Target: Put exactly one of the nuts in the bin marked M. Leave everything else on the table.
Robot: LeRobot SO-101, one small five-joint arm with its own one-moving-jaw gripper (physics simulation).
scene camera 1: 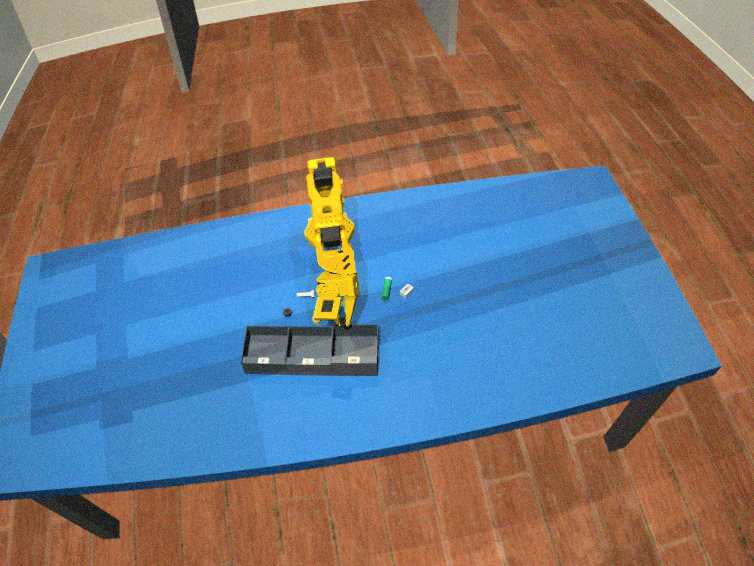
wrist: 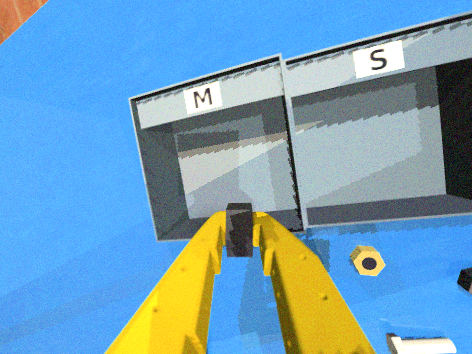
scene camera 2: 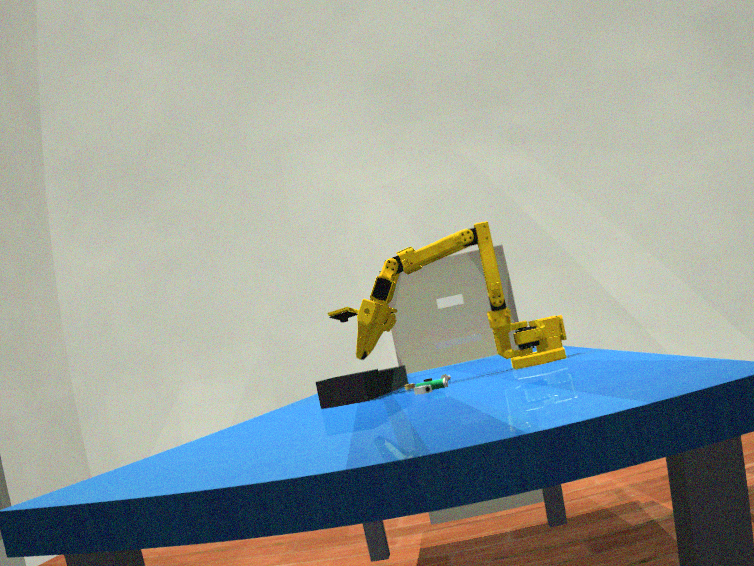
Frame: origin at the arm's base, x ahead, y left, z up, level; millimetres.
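Seen in the pictures: hand at its tool point: (scene camera 1: 346, 323) (wrist: 228, 223) (scene camera 2: 360, 356); arm's base at its link origin: (scene camera 2: 528, 365).
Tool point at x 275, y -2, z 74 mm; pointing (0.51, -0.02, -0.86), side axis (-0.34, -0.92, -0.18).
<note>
Offsets run from my tool point to a thing's top centre. "spot": to the spot under its first point.
My gripper (scene camera 1: 347, 324) (scene camera 2: 362, 355) (wrist: 239, 220) is shut on a dark nut {2 mm back, 4 mm right, 12 mm up} (wrist: 239, 237), which shows edge-on as a dark block between the two jaws; its hole is hidden. The gripper hangs above the tray, with its tips over the near part of bin M {spot: 68 mm ahead, 2 mm left, 51 mm down} (scene camera 1: 355, 369) (wrist: 145, 170) in the wrist view. A yellow nut {68 mm back, 54 mm right, 66 mm down} (wrist: 356, 261) lies flat on the table beside the tray. Another dark nut {98 mm back, 110 mm right, 66 mm down} (scene camera 1: 287, 311) (wrist: 466, 280) lies farther along, partly cut off in the wrist view. The visible floor of bin M holds no nut.
The three-bin tray {10 mm ahead, 74 mm right, 28 mm down} (scene camera 1: 310, 369) (scene camera 2: 347, 391) has bin S {spot: 27 mm back, 56 mm right, 39 mm down} (wrist: 370, 217) beside bin M. A white bolt {134 mm back, 68 mm right, 61 mm down} (scene camera 1: 305, 294) (wrist: 425, 345) lies near the nuts. A green cylinder {114 mm back, 95 mm left, 60 mm down} (scene camera 1: 386, 288) (scene camera 2: 431, 385) and a white block {101 mm back, 133 mm left, 63 mm down} (scene camera 1: 406, 290) (scene camera 2: 421, 390) lie on the table's other side.
</note>
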